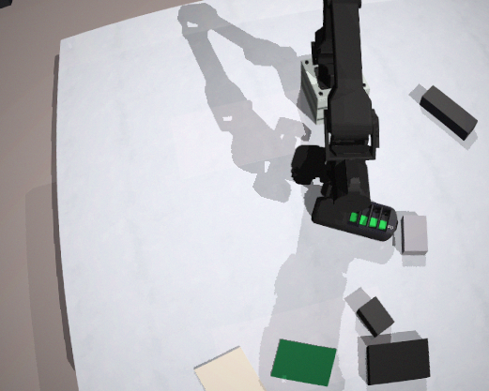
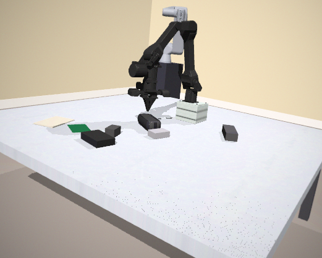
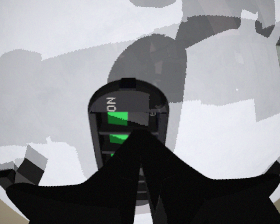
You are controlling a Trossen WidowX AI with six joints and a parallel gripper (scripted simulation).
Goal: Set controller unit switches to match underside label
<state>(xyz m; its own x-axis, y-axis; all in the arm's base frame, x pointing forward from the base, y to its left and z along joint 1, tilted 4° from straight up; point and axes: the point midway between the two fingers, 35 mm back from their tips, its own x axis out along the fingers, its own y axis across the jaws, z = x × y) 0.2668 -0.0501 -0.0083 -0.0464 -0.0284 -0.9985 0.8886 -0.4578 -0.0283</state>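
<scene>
Right now my gripper tip is 90 mm short of the grey block, 150 mm to the right of it and 50 mm above it. From my gripper tip the other things lie so: green card 290 mm ahead, 110 mm to the right, 60 mm below; dark flat box 330 mm ahead, 60 mm to the left, 50 mm below; small dark cube 230 mm ahead, 30 mm to the left, 50 mm below.
</scene>
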